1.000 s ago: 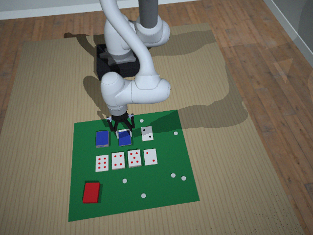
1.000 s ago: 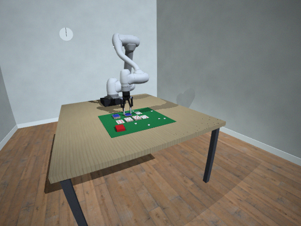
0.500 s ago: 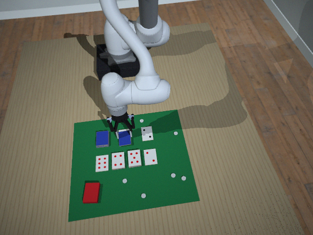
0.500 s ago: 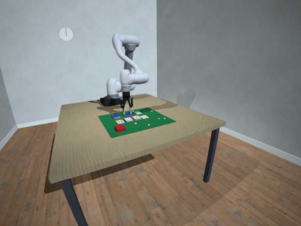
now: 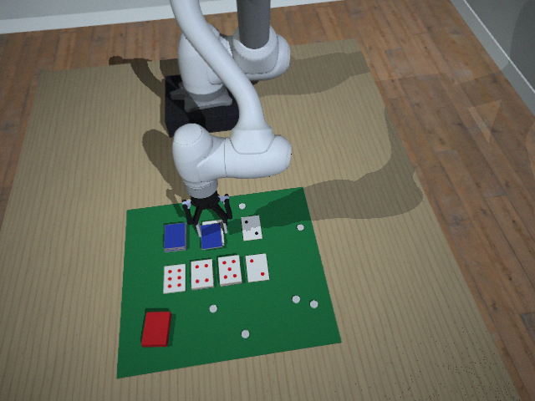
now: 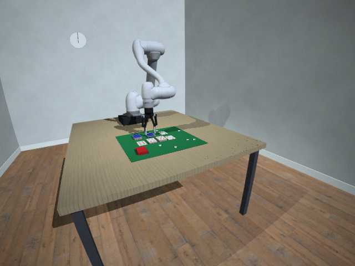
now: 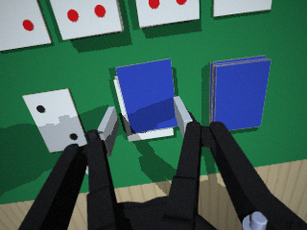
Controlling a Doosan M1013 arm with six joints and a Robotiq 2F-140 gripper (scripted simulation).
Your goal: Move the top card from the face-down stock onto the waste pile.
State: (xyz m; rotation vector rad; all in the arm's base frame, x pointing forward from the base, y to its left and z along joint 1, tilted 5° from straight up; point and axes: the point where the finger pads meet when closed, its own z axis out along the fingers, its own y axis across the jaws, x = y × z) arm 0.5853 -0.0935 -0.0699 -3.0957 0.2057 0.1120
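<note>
Right now my hand is 10 mm short of the black-pip card, 120 mm to the right of it and 40 mm above it. From my hand the other things lie so: red block (260 mm ahead, 210 mm to the right, 30 mm below).
</note>
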